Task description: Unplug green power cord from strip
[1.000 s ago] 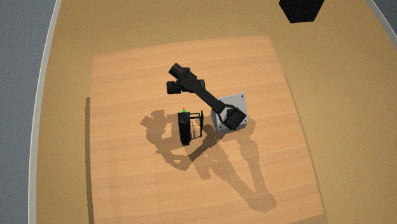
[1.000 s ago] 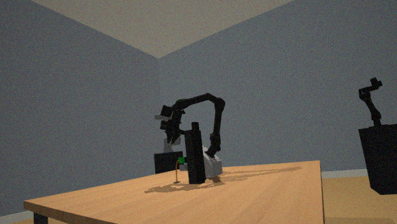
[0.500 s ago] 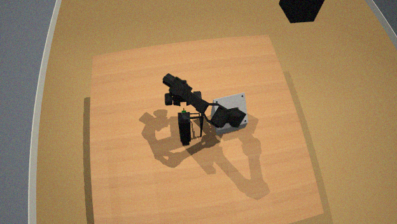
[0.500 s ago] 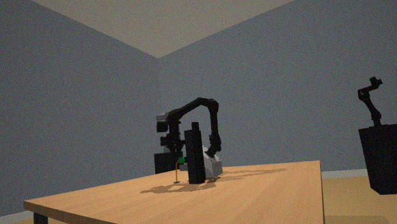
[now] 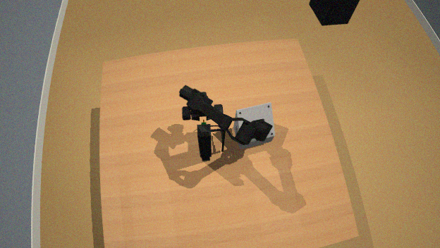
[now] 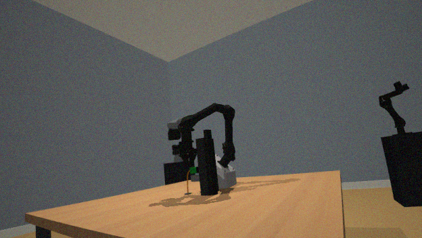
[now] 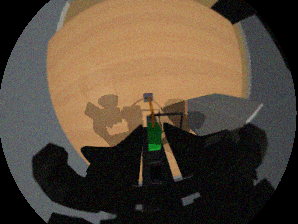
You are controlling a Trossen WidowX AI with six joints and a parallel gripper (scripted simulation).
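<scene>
My gripper tip is now 50 mm to the right of the green plug and 10 mm above it.
</scene>
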